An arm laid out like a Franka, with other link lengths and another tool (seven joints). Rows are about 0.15 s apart.
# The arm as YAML. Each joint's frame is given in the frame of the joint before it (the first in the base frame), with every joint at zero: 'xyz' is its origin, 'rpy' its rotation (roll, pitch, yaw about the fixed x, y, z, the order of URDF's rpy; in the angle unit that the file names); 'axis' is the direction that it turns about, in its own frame. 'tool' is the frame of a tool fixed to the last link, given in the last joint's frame.
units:
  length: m
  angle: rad
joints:
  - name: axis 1
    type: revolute
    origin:
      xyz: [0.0, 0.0, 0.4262]
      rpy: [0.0, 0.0, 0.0]
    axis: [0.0, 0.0, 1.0]
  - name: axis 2
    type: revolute
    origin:
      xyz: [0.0, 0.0, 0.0]
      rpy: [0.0, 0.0, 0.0]
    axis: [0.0, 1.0, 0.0]
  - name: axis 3
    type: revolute
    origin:
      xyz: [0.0, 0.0, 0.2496]
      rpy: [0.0, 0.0, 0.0]
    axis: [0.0, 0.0, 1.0]
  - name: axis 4
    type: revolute
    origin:
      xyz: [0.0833, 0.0, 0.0]
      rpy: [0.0, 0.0, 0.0]
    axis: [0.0, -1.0, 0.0]
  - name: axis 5
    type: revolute
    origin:
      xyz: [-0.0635, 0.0, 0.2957]
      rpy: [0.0, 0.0, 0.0]
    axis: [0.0, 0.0, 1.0]
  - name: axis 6
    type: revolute
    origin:
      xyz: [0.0, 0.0, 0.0]
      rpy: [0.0, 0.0, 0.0]
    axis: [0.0, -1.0, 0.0]
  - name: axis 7
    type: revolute
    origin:
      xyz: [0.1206, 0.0, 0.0]
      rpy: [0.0, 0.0, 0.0]
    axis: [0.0, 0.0, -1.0]
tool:
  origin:
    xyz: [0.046, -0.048, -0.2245]
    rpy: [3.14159, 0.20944, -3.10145]
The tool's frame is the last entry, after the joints.
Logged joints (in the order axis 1, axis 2, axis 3, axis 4, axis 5, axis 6, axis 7), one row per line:
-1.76 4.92 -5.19 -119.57 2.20 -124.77 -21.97
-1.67 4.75 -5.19 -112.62 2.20 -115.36 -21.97
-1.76 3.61 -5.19 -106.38 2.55 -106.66 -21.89
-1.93 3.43 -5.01 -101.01 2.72 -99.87 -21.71
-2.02 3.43 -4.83 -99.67 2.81 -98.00 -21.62
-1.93 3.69 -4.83 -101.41 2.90 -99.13 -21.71
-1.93 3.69 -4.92 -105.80 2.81 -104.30 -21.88
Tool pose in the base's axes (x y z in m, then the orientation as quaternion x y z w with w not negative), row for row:
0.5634 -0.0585 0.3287 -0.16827 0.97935 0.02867 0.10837
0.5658 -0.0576 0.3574 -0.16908 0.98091 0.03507 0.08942
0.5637 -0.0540 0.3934 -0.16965 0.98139 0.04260 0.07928
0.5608 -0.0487 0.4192 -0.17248 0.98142 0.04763 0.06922
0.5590 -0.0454 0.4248 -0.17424 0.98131 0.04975 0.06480
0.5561 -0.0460 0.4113 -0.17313 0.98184 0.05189 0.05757
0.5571 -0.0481 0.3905 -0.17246 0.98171 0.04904 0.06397
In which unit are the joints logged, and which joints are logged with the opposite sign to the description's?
The joints are logged in degrees. Opposite sign: axis 1, axis 6.
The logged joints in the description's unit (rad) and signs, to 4 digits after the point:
0.0307 0.0859 -0.0906 -2.0869 0.0384 2.1776 -0.3834
0.0291 0.0829 -0.0906 -1.9656 0.0384 2.0134 -0.3834
0.0307 0.0630 -0.0906 -1.8567 0.0445 1.8616 -0.3821
0.0337 0.0599 -0.0874 -1.7630 0.0475 1.7431 -0.3789
0.0353 0.0599 -0.0843 -1.7396 0.0490 1.7104 -0.3773
0.0337 0.0644 -0.0843 -1.7699 0.0506 1.7301 -0.3789
0.0337 0.0644 -0.0859 -1.8466 0.0490 1.8204 -0.3819

